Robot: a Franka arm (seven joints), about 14 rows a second.
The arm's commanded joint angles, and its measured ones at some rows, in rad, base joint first. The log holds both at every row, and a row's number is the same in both.
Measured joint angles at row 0:
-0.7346 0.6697 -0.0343 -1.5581 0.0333 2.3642 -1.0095
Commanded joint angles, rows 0 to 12:
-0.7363 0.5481 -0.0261 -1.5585 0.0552 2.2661 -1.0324
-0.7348 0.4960 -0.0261 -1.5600 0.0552 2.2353 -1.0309
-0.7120 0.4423 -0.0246 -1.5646 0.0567 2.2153 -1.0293
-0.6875 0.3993 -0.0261 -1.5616 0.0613 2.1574 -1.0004
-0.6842 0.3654 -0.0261 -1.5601 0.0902 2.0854 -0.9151
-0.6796 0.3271 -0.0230 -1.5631 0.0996 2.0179 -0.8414
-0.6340 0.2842 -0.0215 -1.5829 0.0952 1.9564 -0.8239
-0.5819 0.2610 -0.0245 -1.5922 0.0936 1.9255 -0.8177
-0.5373 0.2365 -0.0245 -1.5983 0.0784 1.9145 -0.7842
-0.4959 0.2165 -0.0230 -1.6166 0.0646 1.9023 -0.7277
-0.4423 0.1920 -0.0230 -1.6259 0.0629 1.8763 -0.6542
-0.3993 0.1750 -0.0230 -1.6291 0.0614 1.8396 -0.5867
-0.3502 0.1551 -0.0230 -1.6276 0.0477 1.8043 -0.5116
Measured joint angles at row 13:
-0.4263 0.2174 -0.0105 -1.5894 0.0732 1.8541 -0.6258
